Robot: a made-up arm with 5 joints.
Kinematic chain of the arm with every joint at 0, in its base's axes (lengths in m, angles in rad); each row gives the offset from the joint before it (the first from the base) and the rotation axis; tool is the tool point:
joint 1: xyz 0 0 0.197 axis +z
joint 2: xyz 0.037 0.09 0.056 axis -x
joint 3: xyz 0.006 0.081 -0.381 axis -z
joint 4: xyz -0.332 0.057 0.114 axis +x
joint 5: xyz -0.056 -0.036 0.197 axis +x
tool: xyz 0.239 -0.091 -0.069
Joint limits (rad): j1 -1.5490..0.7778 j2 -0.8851..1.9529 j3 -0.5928..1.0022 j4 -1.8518..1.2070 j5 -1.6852..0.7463
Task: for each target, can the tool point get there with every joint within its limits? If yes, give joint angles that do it. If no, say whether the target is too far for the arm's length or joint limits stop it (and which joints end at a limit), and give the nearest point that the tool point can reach.
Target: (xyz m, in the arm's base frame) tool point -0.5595 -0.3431 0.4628
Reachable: no: joint limits stop it (at a limit: joint 2, joint 4) | nearest point -0.2643 -0.1621 0.3281 | short by 0.372 m
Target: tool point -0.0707 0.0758 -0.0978
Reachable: yes | joints 0.2956 1.2828 0.2490 -1.4560 -0.5693
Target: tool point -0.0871 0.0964 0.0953
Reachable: yes | joints -0.1675 1.5927 0.0564 -0.6504 -0.8040
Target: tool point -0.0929 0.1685 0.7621
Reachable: no: joint limits stop it (at a limit: joint 1, joint 2, joint 4) | nearest point -0.0968 0.0705 0.5240 | short by 0.258 m
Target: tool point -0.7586 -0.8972 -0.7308
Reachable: no: too far | nearest point -0.2213 -0.2768 -0.1067 | short by 1.031 m
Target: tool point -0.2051 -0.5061 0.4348
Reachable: no: joint limits stop it (at a limit: joint 2, joint 4) | nearest point -0.1153 -0.2844 0.3360 | short by 0.259 m
